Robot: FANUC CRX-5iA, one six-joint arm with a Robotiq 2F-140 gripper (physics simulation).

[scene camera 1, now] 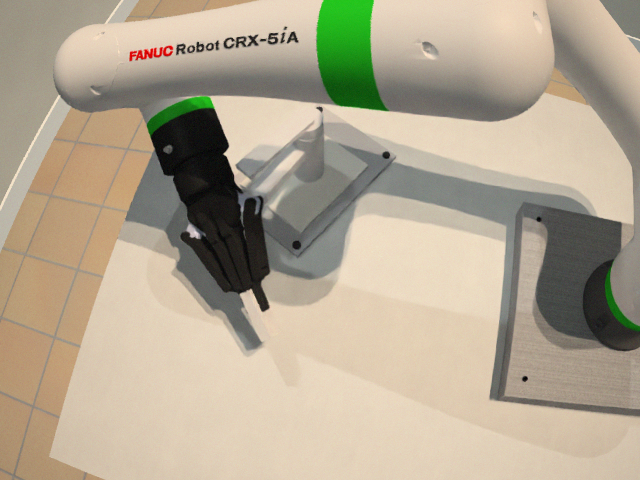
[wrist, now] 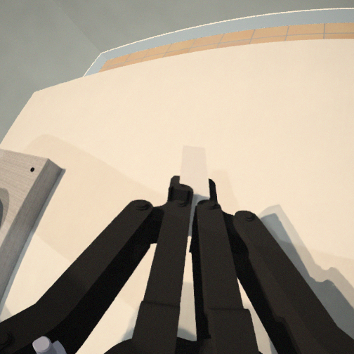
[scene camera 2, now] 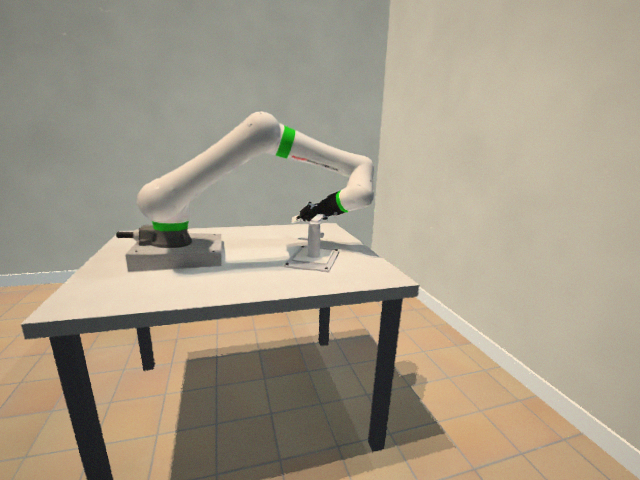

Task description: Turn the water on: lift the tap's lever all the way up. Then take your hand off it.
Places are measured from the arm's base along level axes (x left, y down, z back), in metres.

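Pixels of known places: gripper, fingertip midpoint: (scene camera 1: 270, 336) (scene camera 2: 292, 220); arm's base, link origin: (scene camera 1: 621, 305) (scene camera 2: 171, 242).
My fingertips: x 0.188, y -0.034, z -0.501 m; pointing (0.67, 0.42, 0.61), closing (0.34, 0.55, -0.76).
Observation:
Ahead of a thing's pixels: the offset from my fingertips to its top centre. "spot": to the spot under its first point. Level surfaces: height alone.
The grey tap @[spot: dx -0.274, dy +0.017, dz -0.028 m] (scene camera 1: 313, 162) (scene camera 2: 313, 241) stands upright on its base plate (scene camera 1: 330, 215) (scene camera 2: 308, 266). Its slim lever @[dx -0.248, dy -0.070, dz -0.064 m] (scene camera 1: 311, 129) (scene camera 2: 316, 219) sits on top of the column and reaches out above the spout, toward the gripper's side. Its exact tilt is hard to tell. My gripper (scene camera 1: 260, 319) (scene camera 2: 296, 219) (wrist: 191, 163) is shut with nothing between its fingers. It is tilted, with its body beside the outer end of the lever and its pale fingertips past the tap, above the table. Whether the black linkage touches the lever cannot be told. The tap does not show in the wrist view.
The arm's forearm (scene camera 1: 248, 64) (scene camera 2: 320, 149) passes above the tap. The robot's base block (scene camera 1: 516, 310) (scene camera 2: 175, 258) (wrist: 22, 200) stands on the table @[dy +0.086 m] (scene camera 1: 361, 392) (scene camera 2: 222, 289) (wrist: 125, 110). A wall (scene camera 2: 506, 155) rises beyond the table's tap side.

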